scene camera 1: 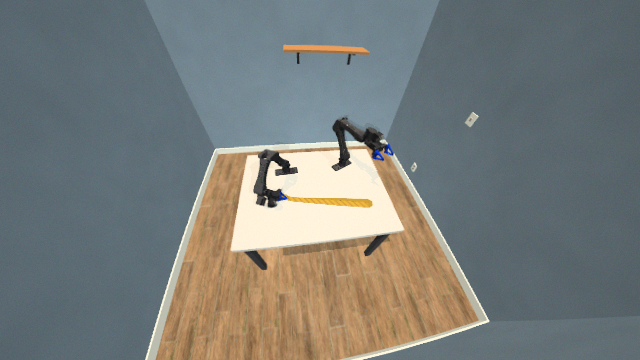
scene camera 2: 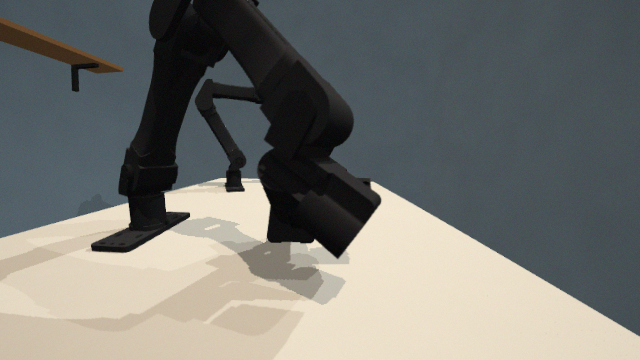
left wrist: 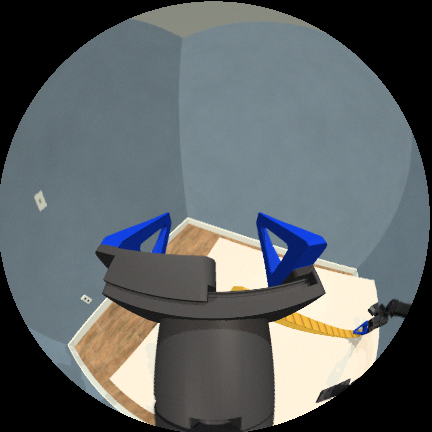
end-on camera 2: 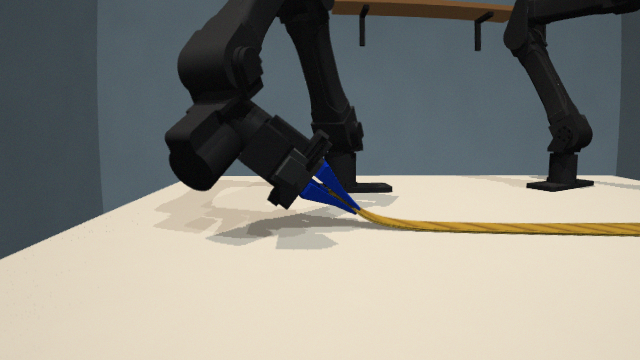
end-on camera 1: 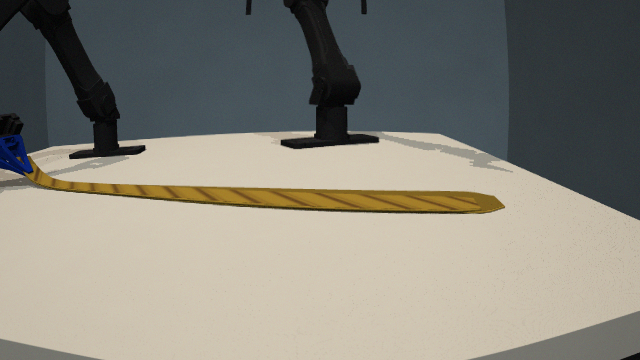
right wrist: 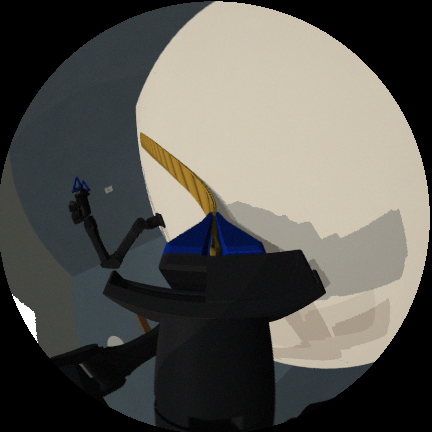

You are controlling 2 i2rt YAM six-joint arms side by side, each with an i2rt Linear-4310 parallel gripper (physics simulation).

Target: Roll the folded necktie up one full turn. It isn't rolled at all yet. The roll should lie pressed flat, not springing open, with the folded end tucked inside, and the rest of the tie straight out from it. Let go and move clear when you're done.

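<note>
The yellow-gold striped necktie (scene camera 1: 330, 202) (end-on camera 1: 280, 198) (end-on camera 2: 500, 228) (left wrist: 315, 324) (right wrist: 180, 171) lies long and nearly straight across the table, its wide blunt-pointed end at the right in scene camera 1. No roll shows. My right gripper (scene camera 1: 285, 197) (end-on camera 1: 28, 173) (end-on camera 2: 357, 211) (right wrist: 213, 216) is shut on the narrow left end, tilted down, holding it slightly above the table. The tie curves down from the fingertips to the tabletop; the end itself is between the blue fingers. My left gripper (scene camera 1: 384, 153) (left wrist: 213, 217) is wide open and empty, raised high beyond the table's right edge.
The white table (scene camera 1: 310, 230) carries both arm bases (scene camera 1: 286, 171) (scene camera 1: 341, 165), which stand behind the tie. An orange shelf (scene camera 1: 325, 49) is on the back wall. In scene camera 2 the right arm's wrist hides its fingers, and the tie does not show there.
</note>
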